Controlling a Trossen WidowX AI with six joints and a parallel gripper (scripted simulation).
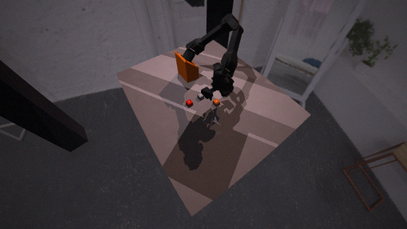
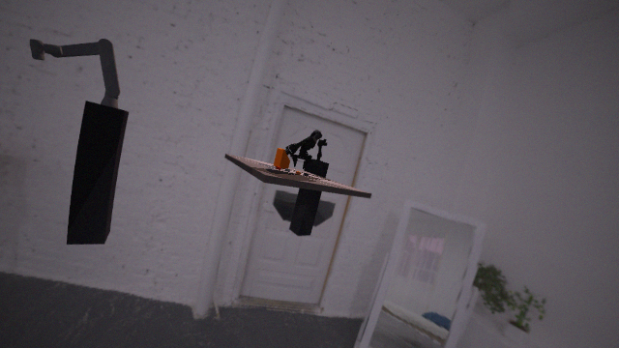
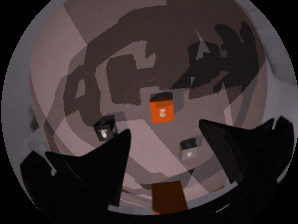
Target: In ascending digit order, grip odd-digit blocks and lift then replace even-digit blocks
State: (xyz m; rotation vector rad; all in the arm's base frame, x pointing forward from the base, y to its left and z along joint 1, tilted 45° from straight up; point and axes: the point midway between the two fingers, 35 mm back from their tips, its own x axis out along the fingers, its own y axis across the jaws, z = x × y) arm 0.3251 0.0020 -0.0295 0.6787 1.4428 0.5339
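The orange block lies 4 cm below my gripper tip and 1 cm ahead of it. Round my gripper tip: red block 13 cm to the right, 9 cm behind, 4 cm below.
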